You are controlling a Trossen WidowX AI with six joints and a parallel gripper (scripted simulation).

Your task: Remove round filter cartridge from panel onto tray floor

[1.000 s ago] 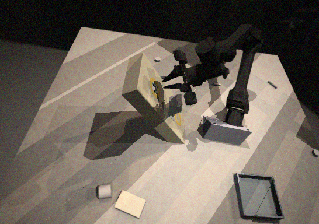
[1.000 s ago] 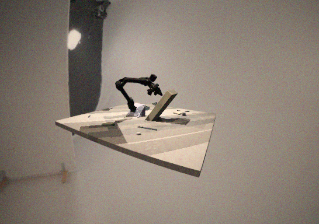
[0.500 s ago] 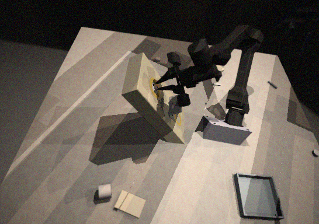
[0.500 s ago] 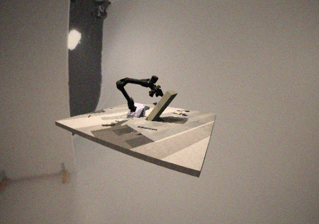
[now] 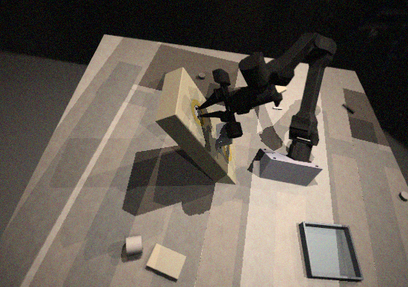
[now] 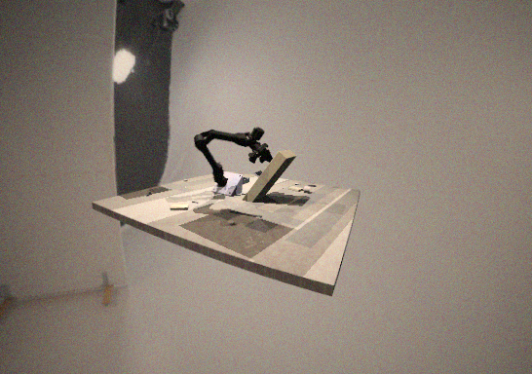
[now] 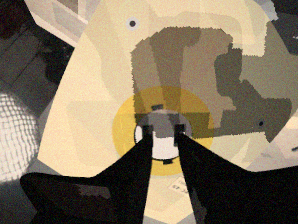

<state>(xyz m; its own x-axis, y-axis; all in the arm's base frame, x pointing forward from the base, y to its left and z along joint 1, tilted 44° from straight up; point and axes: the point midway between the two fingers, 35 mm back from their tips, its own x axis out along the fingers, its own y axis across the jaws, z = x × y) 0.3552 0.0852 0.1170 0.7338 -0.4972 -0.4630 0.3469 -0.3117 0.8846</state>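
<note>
My gripper tip is now 2 cm short of the pale round filter cartridge and 1 cm above it. Round my gripper tip: cream service panel (9 cm below, 3 cm behind); blue-grey tray (41 cm behind, 30 cm to the left, 22 cm below).
</note>
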